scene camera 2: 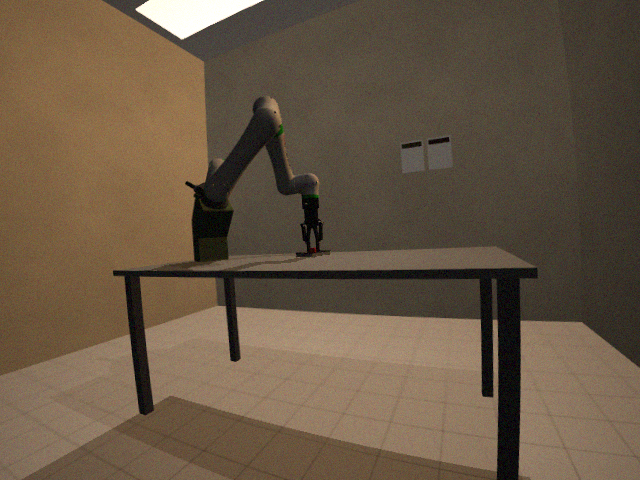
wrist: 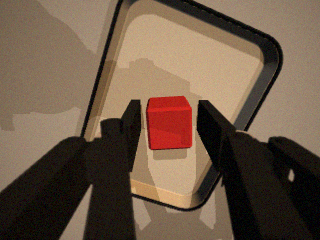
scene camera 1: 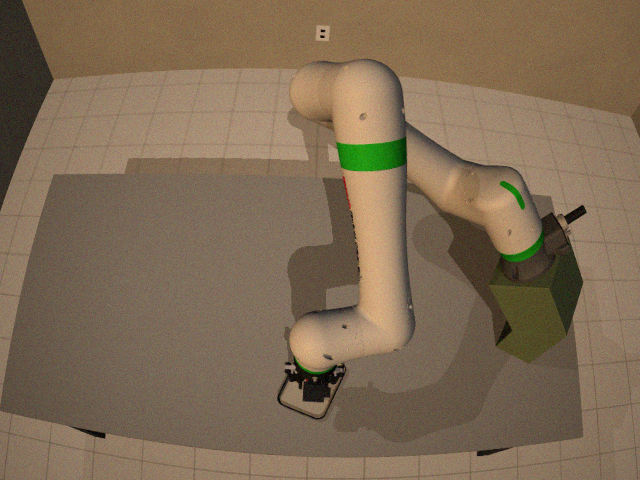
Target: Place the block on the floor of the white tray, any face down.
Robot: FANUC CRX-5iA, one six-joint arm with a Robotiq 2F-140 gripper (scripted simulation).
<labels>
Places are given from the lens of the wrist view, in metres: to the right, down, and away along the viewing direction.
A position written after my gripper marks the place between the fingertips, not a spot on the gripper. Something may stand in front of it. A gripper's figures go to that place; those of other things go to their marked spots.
my gripper (wrist: pixel 169 115): 0.01, 0.00, 0.17
white tray (wrist: pixel 217 58): 0.05, -0.05, 0.16
red block (wrist: pixel 169 119): 0.01, 0.00, 0.14
The marked spots on the white tray and the red block are 0.07 m apart.
</labels>
